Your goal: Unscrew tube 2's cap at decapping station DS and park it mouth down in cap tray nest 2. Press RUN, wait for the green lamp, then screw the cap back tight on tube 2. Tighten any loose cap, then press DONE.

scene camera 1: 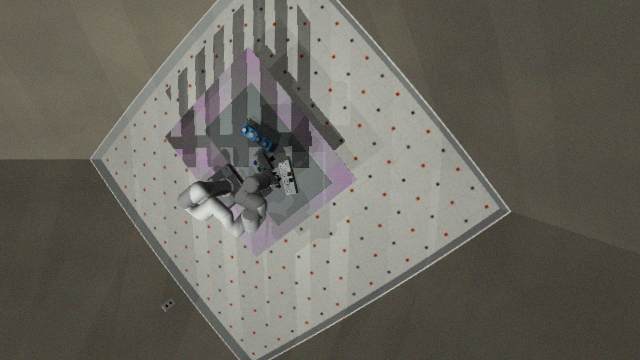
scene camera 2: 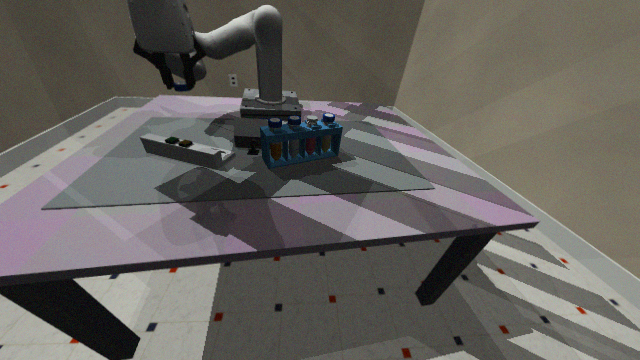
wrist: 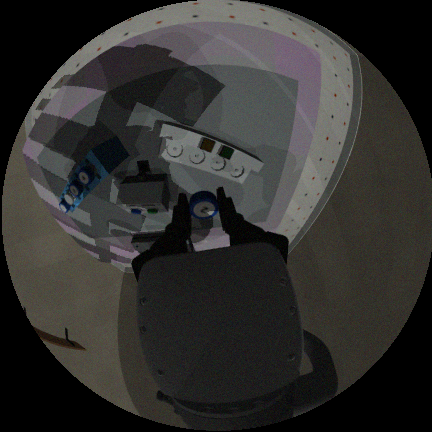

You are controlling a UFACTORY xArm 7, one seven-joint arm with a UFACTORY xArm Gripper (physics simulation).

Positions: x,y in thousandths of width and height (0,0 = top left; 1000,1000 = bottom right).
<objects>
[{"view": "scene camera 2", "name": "my gripper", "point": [284,246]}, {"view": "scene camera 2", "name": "grey button box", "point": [385,362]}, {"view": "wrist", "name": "my gripper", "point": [469,462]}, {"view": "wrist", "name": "grey button box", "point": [328,443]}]
</objects>
